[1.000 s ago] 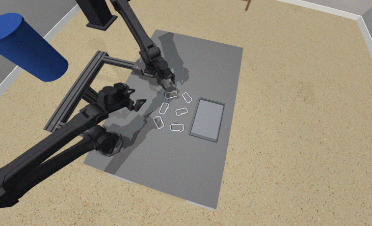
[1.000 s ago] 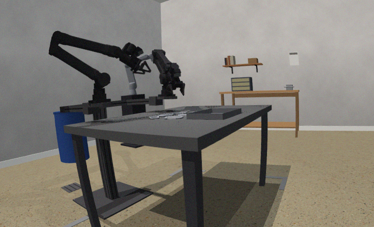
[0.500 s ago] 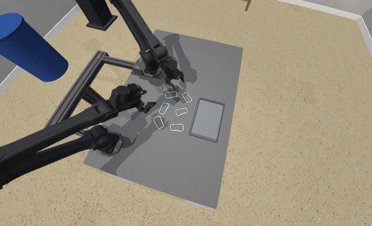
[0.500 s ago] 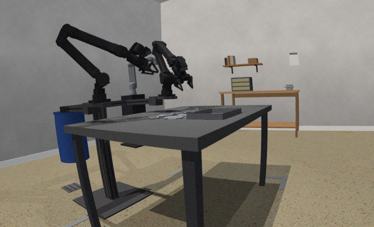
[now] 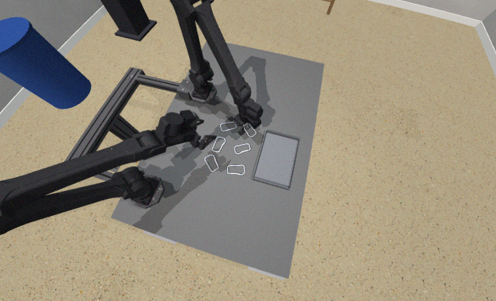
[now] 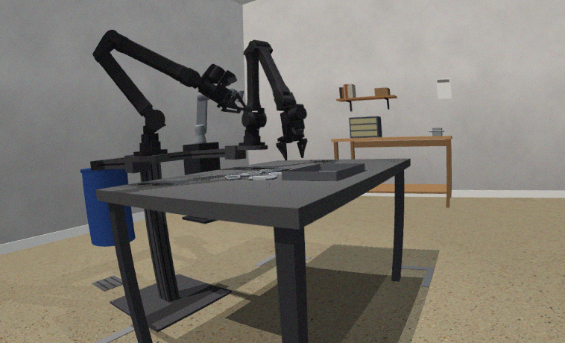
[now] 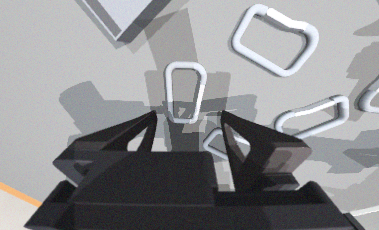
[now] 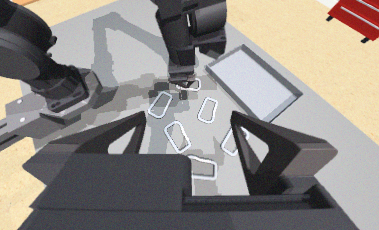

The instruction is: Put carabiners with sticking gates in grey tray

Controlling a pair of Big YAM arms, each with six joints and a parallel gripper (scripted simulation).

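My left hand is 220 mm short of the grey tray, 110 mm to the left of it and 50 mm above it.
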